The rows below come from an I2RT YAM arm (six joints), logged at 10 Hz.
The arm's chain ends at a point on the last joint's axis. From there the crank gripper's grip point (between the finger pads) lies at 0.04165 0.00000 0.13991 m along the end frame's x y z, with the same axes.
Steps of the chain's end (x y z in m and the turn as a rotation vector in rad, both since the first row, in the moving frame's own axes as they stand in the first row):
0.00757, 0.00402, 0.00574, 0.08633, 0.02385, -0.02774
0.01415, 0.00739, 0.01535, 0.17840, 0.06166, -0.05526
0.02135, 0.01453, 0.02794, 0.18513, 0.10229, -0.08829
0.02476, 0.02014, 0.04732, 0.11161, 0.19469, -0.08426
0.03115, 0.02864, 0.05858, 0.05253, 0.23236, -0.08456
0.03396, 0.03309, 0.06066, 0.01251, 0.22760, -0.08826
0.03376, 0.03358, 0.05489, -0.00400, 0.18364, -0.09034
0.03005, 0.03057, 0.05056, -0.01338, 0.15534, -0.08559
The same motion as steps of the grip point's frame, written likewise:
0.01071, -0.00920, 0.00414, 0.08633, 0.02385, -0.02774
0.02189, -0.01971, 0.01011, 0.17840, 0.06166, -0.05526
0.03402, -0.01503, 0.02026, 0.18513, 0.10229, -0.08829
0.05015, 0.00051, 0.03559, 0.11161, 0.19469, -0.08426
0.06174, 0.01677, 0.04496, 0.05253, 0.23236, -0.08456
0.06418, 0.02638, 0.04764, 0.01251, 0.22760, -0.08826
0.05843, 0.02923, 0.04495, -0.00400, 0.18364, -0.09034
0.05110, 0.02792, 0.04245, -0.01338, 0.15534, -0.08559

